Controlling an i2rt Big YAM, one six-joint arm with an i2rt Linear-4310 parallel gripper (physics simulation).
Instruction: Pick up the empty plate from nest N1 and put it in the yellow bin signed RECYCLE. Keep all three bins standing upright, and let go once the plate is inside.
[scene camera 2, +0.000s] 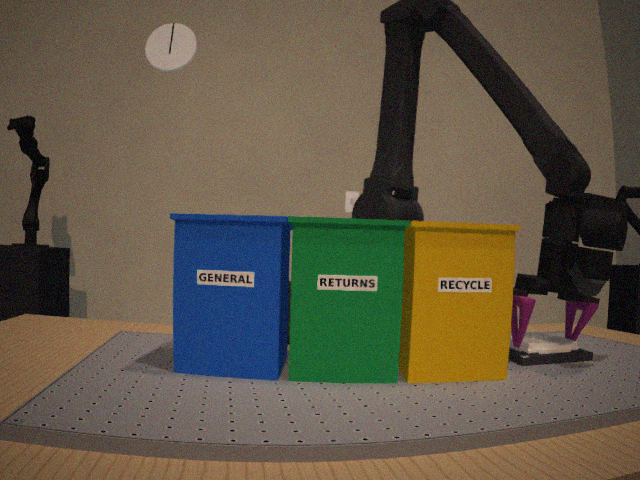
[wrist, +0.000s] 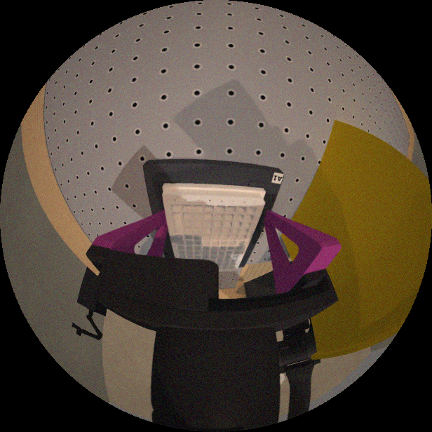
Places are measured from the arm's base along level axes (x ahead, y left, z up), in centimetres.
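Pixels of known places: gripper, fingertip midpoint: (scene camera 2: 543, 347).
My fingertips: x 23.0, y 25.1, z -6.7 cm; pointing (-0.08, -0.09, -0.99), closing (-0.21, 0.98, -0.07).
Note:
For each thing: its top centre in the pictures, then the offset to it from my fingertips. Level surfaces: height alone.
- black nest, middle of its top: (scene camera 2: 535, 344) dx -3.4, dy +0.0, dz -0.1 cm
- yellow bin, middle of its top: (scene camera 2: 450, 227) dx +5.0, dy -16.0, dz +16.4 cm
- green bin, middle of its top: (scene camera 2: 346, 223) dx +5.6, dy -29.2, dz +16.4 cm
- blue bin, middle of its top: (scene camera 2: 238, 220) dx +6.1, dy -42.4, dz +16.4 cm
- grey perforated board, its level: dz -1.6 cm
A pale, gridded plate (scene camera 2: 549, 343) (wrist: 215, 225) lies in a black nest (scene camera 2: 555, 357) (wrist: 210, 173), right of the yellow bin in the scene view. A tag on the nest's corner looks like A1; no N1 sign is readable. My gripper (scene camera 2: 545, 342) (wrist: 216, 215) is open, its magenta fingertips low on either side of the plate, with nothing held. Whether the tips touch the plate I cannot tell. The yellow bin (scene camera 2: 460, 330) (wrist: 370, 240) signed RECYCLE stands upright; its inside is hidden in the scene view.
A green bin (scene camera 2: 347, 330) signed RETURNS and a blue bin (scene camera 2: 227, 330) signed GENERAL stand upright in a row left of the yellow bin. All stand on a grey perforated board (scene camera 2: 217, 413) (wrist: 215, 107). In the wrist view the yellow bin's wall is close beside the right finger.

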